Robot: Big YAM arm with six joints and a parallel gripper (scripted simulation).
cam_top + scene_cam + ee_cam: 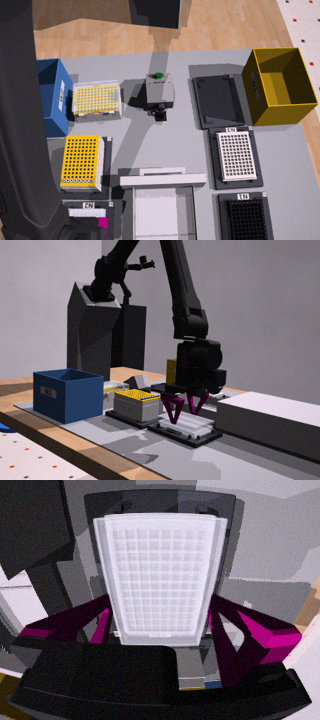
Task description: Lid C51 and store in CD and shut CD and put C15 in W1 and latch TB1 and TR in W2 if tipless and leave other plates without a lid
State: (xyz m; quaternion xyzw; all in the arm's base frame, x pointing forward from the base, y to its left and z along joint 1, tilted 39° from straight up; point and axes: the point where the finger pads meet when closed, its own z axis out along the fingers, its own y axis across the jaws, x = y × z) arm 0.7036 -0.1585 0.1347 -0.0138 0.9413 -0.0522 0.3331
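Now: hand 20 mm above the clear plate. From my hand the other things lie so: tip rack TR: 170 mm behind, 20 mm to the right, 10 mm above; then plate lid: right at my hand; then nest N2: 40 mm below.
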